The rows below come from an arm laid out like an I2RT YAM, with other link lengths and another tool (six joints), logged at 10 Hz.
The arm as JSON. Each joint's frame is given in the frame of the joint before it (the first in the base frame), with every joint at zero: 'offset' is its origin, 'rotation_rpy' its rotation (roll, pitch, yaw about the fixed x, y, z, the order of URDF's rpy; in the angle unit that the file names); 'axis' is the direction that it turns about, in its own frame. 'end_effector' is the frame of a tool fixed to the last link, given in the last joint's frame.
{
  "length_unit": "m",
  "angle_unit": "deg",
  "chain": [
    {
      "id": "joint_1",
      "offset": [
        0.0,
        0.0,
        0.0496
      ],
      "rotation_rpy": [
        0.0,
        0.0,
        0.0
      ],
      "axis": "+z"
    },
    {
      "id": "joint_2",
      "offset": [
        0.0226,
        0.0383,
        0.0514
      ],
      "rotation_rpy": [
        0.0,
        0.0,
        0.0
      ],
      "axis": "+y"
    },
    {
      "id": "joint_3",
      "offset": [
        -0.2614,
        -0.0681,
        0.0
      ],
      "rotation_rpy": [
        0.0,
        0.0,
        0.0
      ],
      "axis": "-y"
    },
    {
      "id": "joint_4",
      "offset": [
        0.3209,
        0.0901,
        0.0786
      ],
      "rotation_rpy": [
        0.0,
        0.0,
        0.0
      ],
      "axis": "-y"
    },
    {
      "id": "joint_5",
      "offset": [
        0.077,
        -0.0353,
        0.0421
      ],
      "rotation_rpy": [
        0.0,
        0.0,
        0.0
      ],
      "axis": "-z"
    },
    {
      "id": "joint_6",
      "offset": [
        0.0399,
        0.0,
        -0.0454
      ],
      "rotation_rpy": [
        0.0,
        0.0,
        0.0
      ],
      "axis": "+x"
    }
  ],
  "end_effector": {
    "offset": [
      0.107,
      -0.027,
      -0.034
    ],
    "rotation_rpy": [
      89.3,
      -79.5,
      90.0
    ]
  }
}
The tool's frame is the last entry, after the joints.
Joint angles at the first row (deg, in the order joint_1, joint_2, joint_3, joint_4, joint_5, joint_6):
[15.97 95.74 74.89 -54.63 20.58 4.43]
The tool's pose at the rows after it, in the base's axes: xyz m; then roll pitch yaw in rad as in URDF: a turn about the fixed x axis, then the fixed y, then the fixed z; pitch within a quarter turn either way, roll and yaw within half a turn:
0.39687 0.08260 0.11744 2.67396 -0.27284 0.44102
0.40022 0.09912 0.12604 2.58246 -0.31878 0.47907
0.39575 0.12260 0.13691 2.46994 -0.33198 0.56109
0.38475 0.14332 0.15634 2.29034 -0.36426 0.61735
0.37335 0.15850 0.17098 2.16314 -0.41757 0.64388
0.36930 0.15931 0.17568 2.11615 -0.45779 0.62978
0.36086 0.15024 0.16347 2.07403 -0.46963 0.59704
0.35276 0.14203 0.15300 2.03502 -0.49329 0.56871
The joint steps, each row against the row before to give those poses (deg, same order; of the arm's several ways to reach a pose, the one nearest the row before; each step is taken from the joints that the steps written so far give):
[4.00 0.00 0.02 3.50 3.98 0.46]
[3.52 0.00 0.01 2.44 5.46 1.26]
[5.00 0.03 -0.03 1.18 6.49 0.05]
[5.75 0.00 0.00 0.42 11.15 2.73]
[4.09 0.00 0.00 -0.04 8.26 3.91]
[0.85 0.00 -0.08 -0.33 3.39 3.10]
[0.00 0.10 -2.69 -0.31 3.08 4.16]
[0.00 0.01 -2.50 -0.26 2.80 4.35]

